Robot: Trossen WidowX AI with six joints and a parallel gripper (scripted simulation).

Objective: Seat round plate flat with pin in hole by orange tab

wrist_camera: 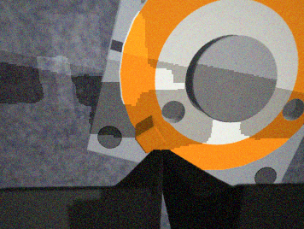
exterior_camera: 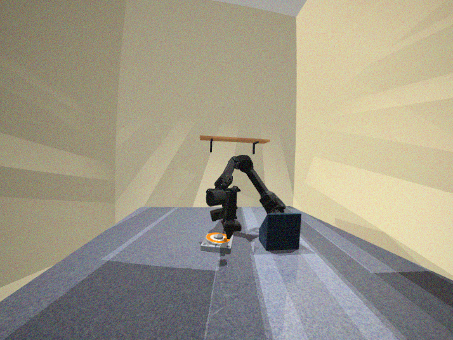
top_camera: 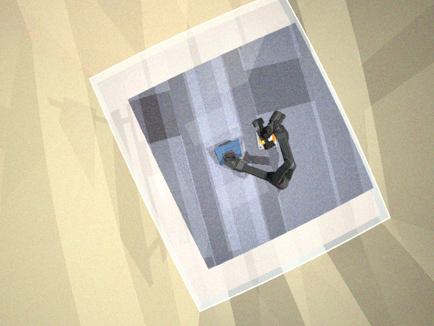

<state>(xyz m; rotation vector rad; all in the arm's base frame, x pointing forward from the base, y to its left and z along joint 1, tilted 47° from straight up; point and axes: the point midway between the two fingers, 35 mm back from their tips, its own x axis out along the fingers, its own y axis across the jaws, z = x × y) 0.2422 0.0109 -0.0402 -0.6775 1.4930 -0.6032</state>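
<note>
My gripper tip is 4 cm short of the square base, 3 cm to the left of it and 2 cm above it.
</note>
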